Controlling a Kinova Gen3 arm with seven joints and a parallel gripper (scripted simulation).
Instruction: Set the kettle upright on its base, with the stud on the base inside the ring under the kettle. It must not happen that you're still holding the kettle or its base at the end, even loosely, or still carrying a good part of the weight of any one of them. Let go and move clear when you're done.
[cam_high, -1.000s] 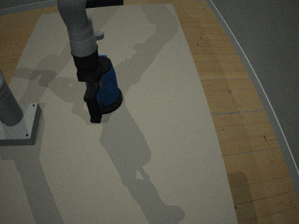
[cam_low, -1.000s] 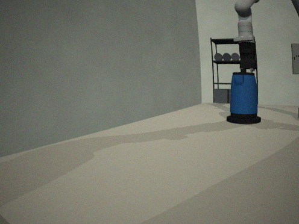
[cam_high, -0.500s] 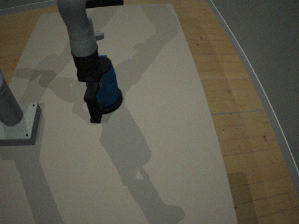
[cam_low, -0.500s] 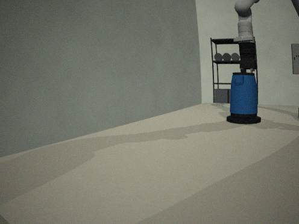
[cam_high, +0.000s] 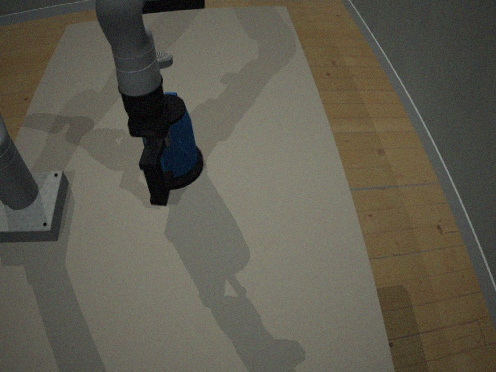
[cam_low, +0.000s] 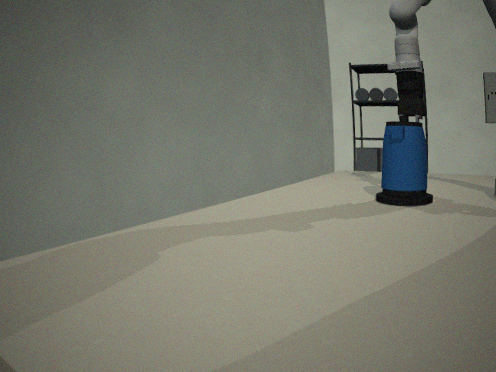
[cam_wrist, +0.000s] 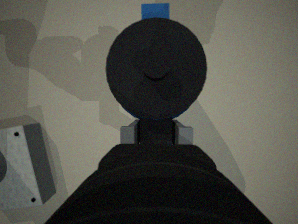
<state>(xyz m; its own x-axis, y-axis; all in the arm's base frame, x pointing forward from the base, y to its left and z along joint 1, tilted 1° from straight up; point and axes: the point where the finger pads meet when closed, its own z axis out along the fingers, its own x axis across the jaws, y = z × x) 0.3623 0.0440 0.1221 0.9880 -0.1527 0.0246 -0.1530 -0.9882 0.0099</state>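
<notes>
My hand is 5 cm above the blue kettle and 3 cm to the right of it. Also, from my hand: base: 15 cm below, 7 cm to the left, 1 cm ahead.
</notes>
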